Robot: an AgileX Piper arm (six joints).
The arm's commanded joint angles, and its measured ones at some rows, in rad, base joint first. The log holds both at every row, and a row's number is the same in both.
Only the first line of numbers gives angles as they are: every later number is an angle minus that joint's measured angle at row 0.
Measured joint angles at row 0: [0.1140, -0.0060, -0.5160, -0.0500, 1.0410, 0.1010]
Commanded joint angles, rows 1 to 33: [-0.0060, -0.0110, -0.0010, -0.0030, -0.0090, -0.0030]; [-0.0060, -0.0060, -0.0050, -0.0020, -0.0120, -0.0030]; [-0.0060, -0.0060, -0.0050, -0.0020, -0.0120, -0.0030]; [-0.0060, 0.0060, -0.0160, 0.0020, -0.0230, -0.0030]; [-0.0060, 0.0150, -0.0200, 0.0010, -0.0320, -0.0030]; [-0.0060, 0.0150, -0.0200, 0.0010, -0.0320, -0.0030]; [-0.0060, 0.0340, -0.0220, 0.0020, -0.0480, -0.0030]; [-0.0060, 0.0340, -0.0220, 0.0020, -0.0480, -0.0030]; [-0.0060, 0.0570, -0.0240, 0.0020, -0.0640, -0.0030]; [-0.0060, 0.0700, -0.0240, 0.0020, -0.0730, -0.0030]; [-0.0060, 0.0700, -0.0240, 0.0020, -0.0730, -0.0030]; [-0.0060, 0.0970, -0.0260, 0.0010, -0.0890, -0.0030]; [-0.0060, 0.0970, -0.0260, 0.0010, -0.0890, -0.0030]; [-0.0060, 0.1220, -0.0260, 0.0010, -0.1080, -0.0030]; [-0.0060, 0.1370, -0.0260, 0.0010, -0.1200, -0.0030]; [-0.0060, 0.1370, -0.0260, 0.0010, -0.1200, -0.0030]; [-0.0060, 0.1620, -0.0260, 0.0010, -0.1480, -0.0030]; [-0.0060, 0.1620, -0.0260, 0.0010, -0.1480, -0.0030]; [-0.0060, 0.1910, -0.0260, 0.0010, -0.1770, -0.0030]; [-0.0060, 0.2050, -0.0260, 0.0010, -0.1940, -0.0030]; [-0.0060, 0.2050, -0.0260, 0.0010, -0.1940, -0.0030]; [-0.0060, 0.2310, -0.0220, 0.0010, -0.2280, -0.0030]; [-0.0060, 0.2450, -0.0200, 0.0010, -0.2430, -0.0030]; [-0.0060, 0.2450, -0.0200, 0.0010, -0.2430, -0.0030]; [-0.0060, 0.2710, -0.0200, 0.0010, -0.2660, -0.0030]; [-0.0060, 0.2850, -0.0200, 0.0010, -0.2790, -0.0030]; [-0.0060, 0.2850, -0.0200, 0.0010, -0.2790, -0.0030]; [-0.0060, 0.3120, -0.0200, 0.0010, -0.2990, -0.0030]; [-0.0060, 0.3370, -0.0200, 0.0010, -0.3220, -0.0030]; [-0.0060, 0.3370, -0.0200, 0.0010, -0.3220, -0.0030]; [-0.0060, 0.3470, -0.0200, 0.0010, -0.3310, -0.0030]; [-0.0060, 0.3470, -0.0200, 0.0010, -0.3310, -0.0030]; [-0.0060, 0.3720, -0.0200, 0.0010, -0.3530, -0.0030]
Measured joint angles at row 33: [0.0000, 0.3460, -0.0150, 0.0010, -0.3120, 0.0000]
